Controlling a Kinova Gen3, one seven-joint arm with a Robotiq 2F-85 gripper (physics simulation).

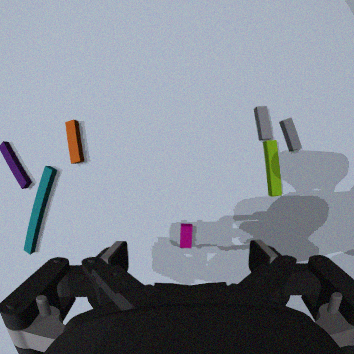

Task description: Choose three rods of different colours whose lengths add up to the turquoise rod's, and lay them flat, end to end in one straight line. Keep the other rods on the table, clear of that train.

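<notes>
The turquoise rod lies flat at the left. A purple rod lies to its upper left and an orange rod to its upper right. At the right a grey rod and a lime green rod lie end to end, nearly in one line, with at most a very small gap. A second grey rod lies tilted just right of them, apart. A short magenta rod lies by itself at the lower middle. My gripper is open and empty, above the table, with the magenta rod just ahead of the space between its fingertips.
The pale table top lies under all the rods. Shadows of the arm and gripper fall across its lower right part, around the magenta rod and over part of the lime green rod. A darker patch shows at the top right corner.
</notes>
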